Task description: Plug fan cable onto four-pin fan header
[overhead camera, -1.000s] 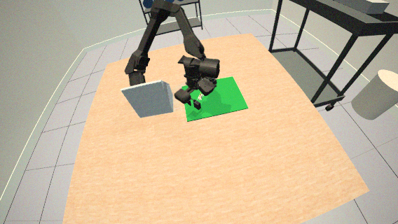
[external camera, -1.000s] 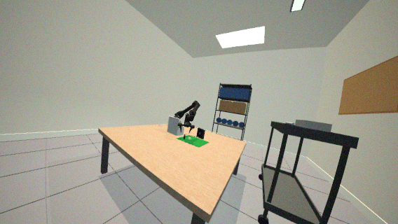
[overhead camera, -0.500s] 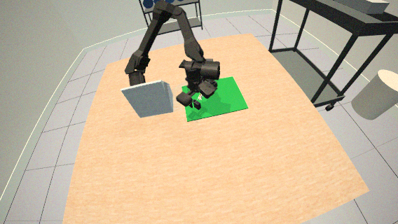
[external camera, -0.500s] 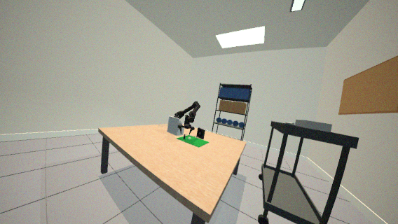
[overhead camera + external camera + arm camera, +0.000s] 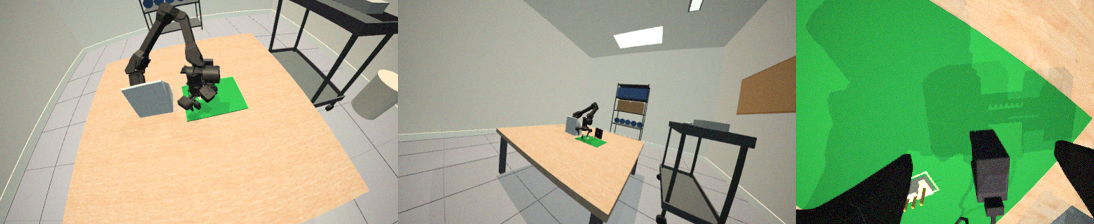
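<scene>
Right now the dark fan plug is 1 cm behind my gripper tip, 1 cm to the left of it and 1 cm below it. From my gripper tip the other things lie so: green board (8 cm ahead, 6 cm to the left, 4 cm below); then four-pin fan header (1 cm ahead, 7 cm to the left, 3 cm below); then black square fan (6 cm ahead, 23 cm to the left, 3 cm above).
</scene>
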